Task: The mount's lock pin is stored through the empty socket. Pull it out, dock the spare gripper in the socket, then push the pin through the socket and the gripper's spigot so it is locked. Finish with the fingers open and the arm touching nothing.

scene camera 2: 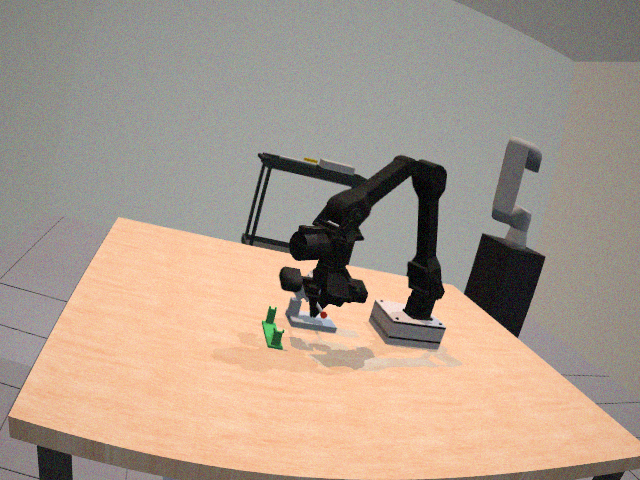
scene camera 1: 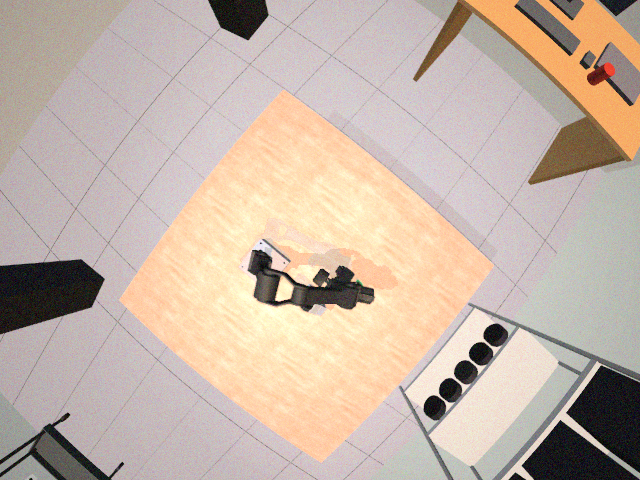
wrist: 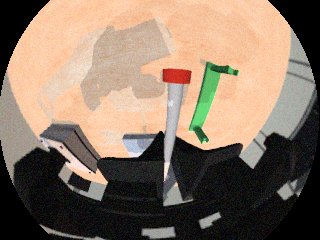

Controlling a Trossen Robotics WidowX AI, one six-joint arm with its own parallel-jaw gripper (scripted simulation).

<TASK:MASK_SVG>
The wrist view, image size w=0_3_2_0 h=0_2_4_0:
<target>my gripper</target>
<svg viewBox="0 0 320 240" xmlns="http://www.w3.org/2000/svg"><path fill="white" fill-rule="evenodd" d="M49 233L49 236L55 240L83 240L77 239L77 237L76 239L73 239L73 237L71 239L71 237ZM297 153L289 137L273 132L265 136L265 152L252 169L240 159L244 147L241 143L205 151L176 136L169 161L184 203L168 207L163 203L165 131L157 132L151 147L139 157L108 156L97 161L97 169L107 180L101 200L71 191L56 175L59 161L40 147L16 161L12 175L16 192L33 219L65 235L87 239L97 236L103 240L264 240L299 197L295 192L289 199L283 199L277 193L291 180ZM141 231L173 228L175 236L149 239L149 236L141 236ZM220 212L219 219L212 221L211 227L201 229L200 219Z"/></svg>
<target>lock pin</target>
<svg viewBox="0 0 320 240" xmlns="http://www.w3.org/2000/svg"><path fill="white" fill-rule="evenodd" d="M188 69L163 68L163 81L168 83L167 120L165 120L164 179L167 177L169 160L171 160L173 147L175 147L184 84L189 84L192 77L192 71L188 71Z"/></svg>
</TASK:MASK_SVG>
